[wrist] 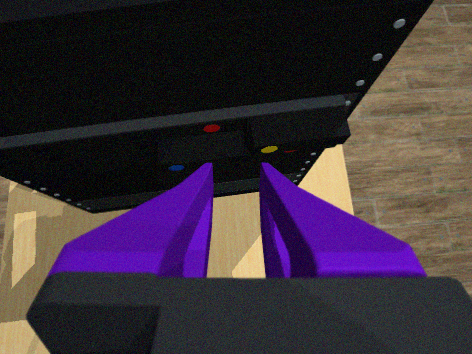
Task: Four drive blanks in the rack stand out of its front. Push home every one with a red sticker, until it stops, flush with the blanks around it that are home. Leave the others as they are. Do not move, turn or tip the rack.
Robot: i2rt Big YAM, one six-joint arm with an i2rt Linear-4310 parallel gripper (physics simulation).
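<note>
The black rack (165,65) fills the upper part of the wrist view, seen steeply from above. A dark blank (300,125) stands out at the right; another raised dark block (202,148) shows left of it. A red sticker (211,128) is at the upper edge of the left block. A second red sticker (290,151) shows as a thin sliver below the right blank, beside a yellow sticker (269,149). A blue sticker (176,168) is lower left. Which blank bears each sticker is hard to tell. My gripper (236,176) is shut to a small gap, empty, its tips below the stickers in view.
A grey ledge (125,123) crosses the rack above the stickers. Round screws (377,57) line the rack's right edge. The light wooden table (235,220) lies below the rack, and a brown plank floor (415,150) lies to the right.
</note>
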